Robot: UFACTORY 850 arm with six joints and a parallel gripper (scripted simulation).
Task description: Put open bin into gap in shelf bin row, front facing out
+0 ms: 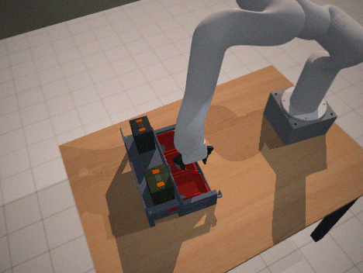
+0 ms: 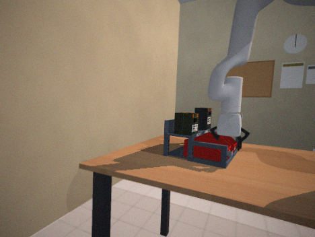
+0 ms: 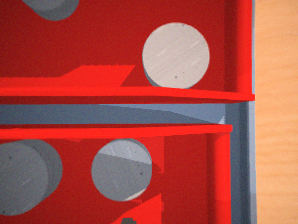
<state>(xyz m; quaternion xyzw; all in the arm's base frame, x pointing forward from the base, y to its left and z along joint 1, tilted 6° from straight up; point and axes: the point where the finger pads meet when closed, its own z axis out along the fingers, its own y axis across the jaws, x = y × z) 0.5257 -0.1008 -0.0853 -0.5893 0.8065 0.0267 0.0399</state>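
Right now the blue-grey shelf is 90 mm ahead of my hand, 40 mm to the right of it and 20 mm above it. Also, from my hand: grey disc (10 mm behind, 100 mm to the right, 30 mm below).
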